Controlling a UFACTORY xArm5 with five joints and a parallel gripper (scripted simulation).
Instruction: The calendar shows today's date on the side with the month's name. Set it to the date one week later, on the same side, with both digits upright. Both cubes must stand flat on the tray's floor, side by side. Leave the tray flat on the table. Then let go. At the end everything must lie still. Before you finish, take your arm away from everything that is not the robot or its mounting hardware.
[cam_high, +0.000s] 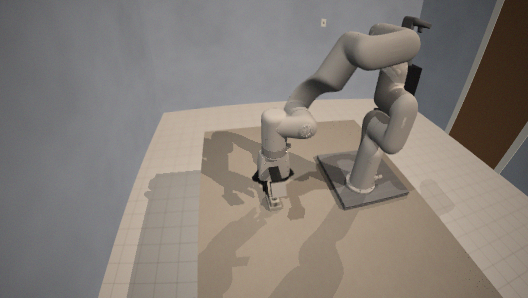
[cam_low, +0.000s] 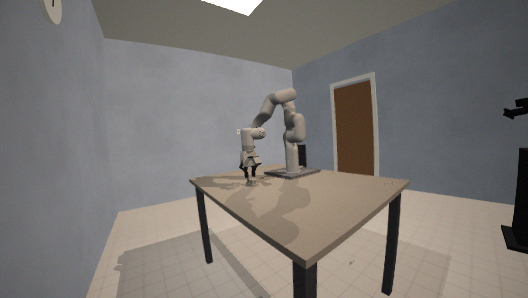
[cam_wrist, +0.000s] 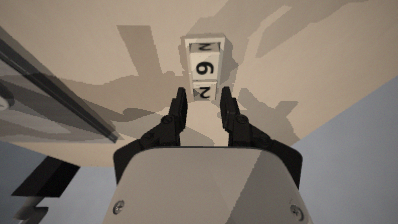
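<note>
My gripper is now 2 cm to the right of the calendar tray and 6 cm above it.
</note>
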